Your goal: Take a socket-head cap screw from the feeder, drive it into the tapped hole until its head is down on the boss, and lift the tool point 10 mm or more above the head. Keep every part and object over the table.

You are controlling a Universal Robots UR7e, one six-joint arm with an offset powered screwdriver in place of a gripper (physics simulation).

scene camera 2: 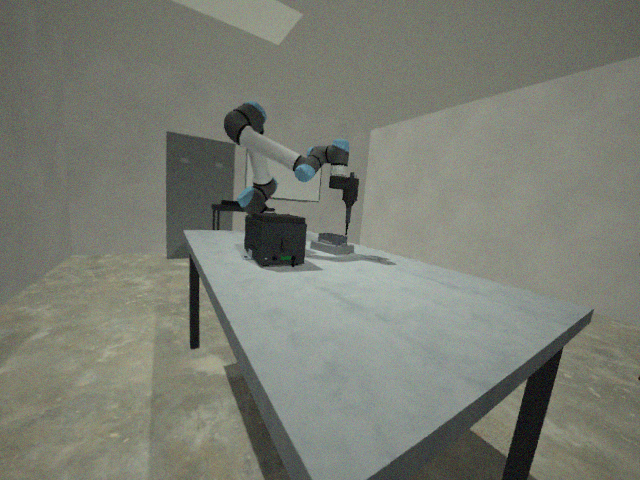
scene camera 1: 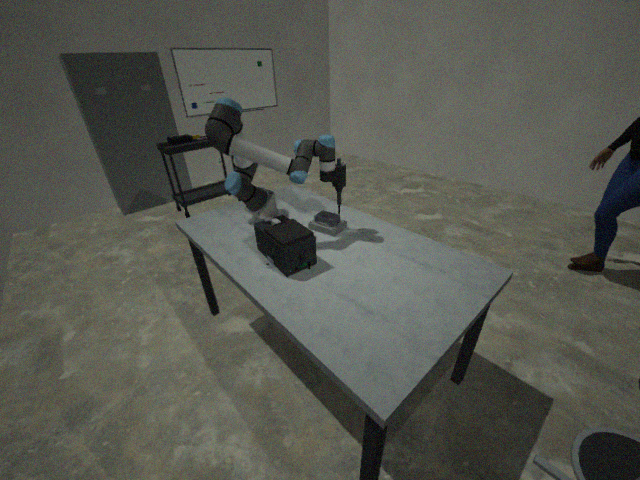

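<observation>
My screwdriver tool [scene camera 1: 339, 211] [scene camera 2: 346, 232] points straight down at the far side of a low grey block [scene camera 1: 334, 228] [scene camera 2: 338, 248] with a darker raised part [scene camera 1: 327, 218] [scene camera 2: 332, 238] on top. The bit tip is close to the block; whether it touches is too small to tell. A black box [scene camera 1: 285, 244] [scene camera 2: 275, 239], probably the screw feeder, stands on the table [scene camera 1: 377, 289] [scene camera 2: 372, 330] between the arm's base and the near side. No screw can be made out at the tip or in the block. The tapped hole and boss are too small to tell.
The arm's shadow falls on the table beside the block. Behind the table stand a dark cart [scene camera 1: 187, 149] and a whiteboard [scene camera 1: 227, 77] on the wall. A person [scene camera 1: 617, 206] stands on the floor at the right in scene camera 1, away from the table.
</observation>
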